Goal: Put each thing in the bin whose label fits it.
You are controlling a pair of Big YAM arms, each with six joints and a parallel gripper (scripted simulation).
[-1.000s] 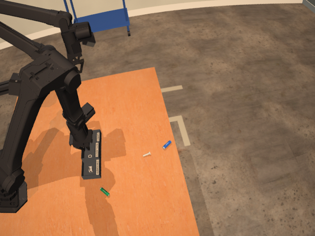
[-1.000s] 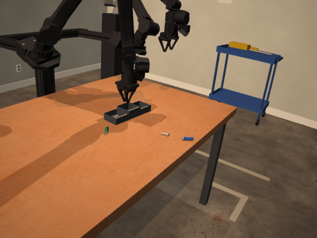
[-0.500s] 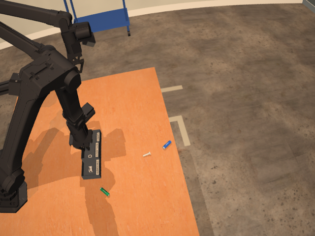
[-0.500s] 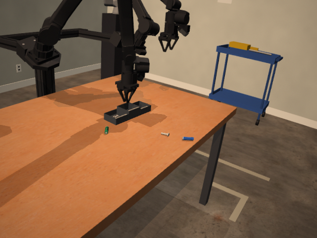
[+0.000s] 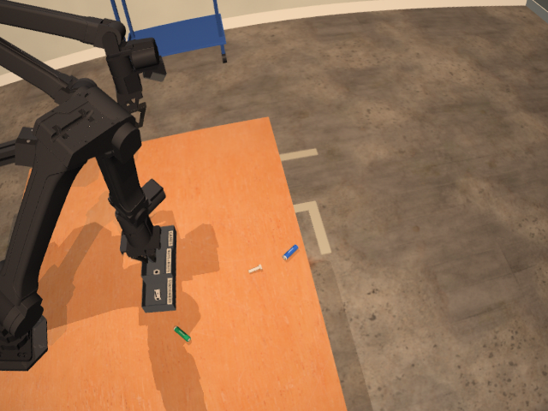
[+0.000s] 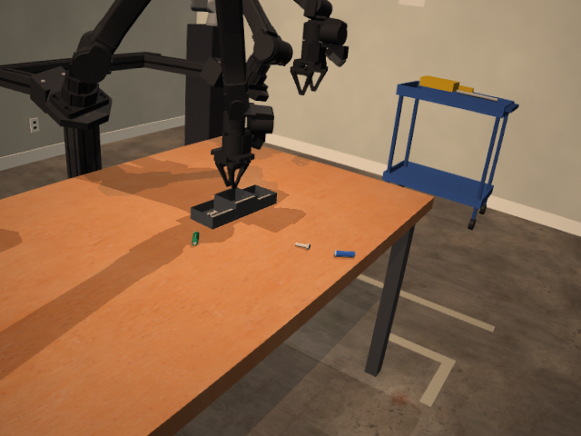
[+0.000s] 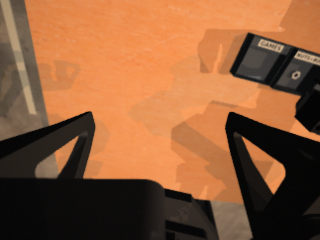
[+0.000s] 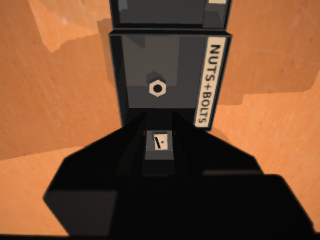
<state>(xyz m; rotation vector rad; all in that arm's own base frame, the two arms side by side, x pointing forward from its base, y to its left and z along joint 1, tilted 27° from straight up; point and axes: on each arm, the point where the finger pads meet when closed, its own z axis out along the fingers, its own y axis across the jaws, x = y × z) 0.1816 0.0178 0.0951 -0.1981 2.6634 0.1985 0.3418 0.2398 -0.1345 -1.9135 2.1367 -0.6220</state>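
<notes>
My right hand is 27 cm short of the bolt and 7 cm above it. From my right hand the other things lie so: pencil sharpener: 1 cm ahead, 7 cm to the right, 6 cm below; green battery: 8 cm ahead, 18 cm to the right, 7 cm below; nut: 7 cm below.
</notes>
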